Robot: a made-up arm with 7 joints.
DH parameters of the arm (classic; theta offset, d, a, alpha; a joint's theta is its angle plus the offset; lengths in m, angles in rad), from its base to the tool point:
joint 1: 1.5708 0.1 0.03 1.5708
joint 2: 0.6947 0 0.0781 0
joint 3: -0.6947 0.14 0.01 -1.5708
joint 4: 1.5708 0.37 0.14 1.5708
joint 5: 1.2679 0 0.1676 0
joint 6: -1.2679 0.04 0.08 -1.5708
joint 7: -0.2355 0 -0.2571 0
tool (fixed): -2.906 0.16 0 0
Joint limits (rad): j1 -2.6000..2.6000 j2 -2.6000..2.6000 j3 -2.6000..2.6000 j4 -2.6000..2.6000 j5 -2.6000..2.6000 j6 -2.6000..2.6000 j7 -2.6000..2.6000
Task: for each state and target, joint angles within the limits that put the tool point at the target. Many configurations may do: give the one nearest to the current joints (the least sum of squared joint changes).
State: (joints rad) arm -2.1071 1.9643 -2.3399 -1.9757 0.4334 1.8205 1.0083
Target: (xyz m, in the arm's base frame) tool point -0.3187 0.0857 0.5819
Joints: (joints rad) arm -2.6000 2.0824 -2.1501 -2.6000 0.5226 1.1874 1.1728
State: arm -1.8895 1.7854 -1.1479 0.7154 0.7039 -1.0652 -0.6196
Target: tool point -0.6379 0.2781 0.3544
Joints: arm -2.0325 1.8626 -1.0225 0.5070 0.4988 -1.3923 -1.0306
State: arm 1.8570 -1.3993 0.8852 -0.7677 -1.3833 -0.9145 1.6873
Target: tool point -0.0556 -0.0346 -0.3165
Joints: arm 1.9099 -2.0400 0.3335 -0.2803 -1.6447 -0.8427 2.2723
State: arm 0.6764 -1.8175 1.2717 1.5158 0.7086 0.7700 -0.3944
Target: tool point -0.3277 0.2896 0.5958
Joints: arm 1.4065 -1.6327 1.2251 1.5838 0.2201 0.1801 -0.3063
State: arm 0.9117 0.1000 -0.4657 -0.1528 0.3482 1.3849 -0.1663
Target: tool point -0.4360 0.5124 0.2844
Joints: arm 0.9377 -0.4287 -0.9367 -0.0986 -0.0616 0.6530 -0.1497
